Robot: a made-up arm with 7 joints. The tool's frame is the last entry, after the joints.
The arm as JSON. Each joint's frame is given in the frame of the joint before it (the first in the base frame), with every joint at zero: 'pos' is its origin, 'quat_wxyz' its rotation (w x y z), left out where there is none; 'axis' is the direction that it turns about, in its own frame. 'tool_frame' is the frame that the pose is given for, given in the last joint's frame.
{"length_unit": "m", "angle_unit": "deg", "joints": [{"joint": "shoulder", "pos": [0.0, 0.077, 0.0], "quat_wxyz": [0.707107, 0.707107, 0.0, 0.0], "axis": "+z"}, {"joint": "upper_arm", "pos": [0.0, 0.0, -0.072], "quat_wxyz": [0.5, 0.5, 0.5, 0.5], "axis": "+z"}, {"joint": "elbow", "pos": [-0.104, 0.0, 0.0], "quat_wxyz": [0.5, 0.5, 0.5, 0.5], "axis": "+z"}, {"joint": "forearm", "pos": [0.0, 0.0, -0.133], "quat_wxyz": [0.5, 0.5, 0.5, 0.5], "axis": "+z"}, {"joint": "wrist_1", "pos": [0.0, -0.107, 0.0], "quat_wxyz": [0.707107, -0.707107, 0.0, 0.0], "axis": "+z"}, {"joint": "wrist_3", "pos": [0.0, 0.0, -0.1], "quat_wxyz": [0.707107, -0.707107, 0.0, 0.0], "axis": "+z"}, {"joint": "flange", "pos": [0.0, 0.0, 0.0], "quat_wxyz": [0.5, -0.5, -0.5, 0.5], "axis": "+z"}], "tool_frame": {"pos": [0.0, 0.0, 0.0], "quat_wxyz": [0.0, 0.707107, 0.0, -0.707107]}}
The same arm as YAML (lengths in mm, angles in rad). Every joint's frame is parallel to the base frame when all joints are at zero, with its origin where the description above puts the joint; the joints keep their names.
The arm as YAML. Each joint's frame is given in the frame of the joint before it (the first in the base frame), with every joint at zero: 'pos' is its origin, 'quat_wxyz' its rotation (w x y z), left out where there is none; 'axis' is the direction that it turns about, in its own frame. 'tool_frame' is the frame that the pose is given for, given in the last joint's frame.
length_unit: mm
angle_unit: rad
joints:
  - joint: shoulder
    pos: [0.0, 77.0, 0.0]
    axis: [0.0, -1.0, 0.0]
  - joint: upper_arm
    pos: [0.0, 72.0, 0.0]
    axis: [1.0, 0.0, 0.0]
  - joint: elbow
    pos: [0.0, 0.0, -104.0]
    axis: [0.0, 0.0, 1.0]
  - joint: forearm
    pos: [0.0, 0.0, -133.0]
    axis: [0.0, -1.0, 0.0]
  - joint: wrist_1
    pos: [0.0, 0.0, -107.0]
    axis: [0.0, 0.0, 1.0]
  - joint: wrist_3
    pos: [0.0, 0.0, -100.0]
    axis: [0.0, 1.0, 0.0]
  - joint: flange
    pos: [0.0, 0.0, 0.0]
    axis: [-1.0, 0.0, 0.0]
tool_frame:
  pos: [0.0, 0.0, 0.0]

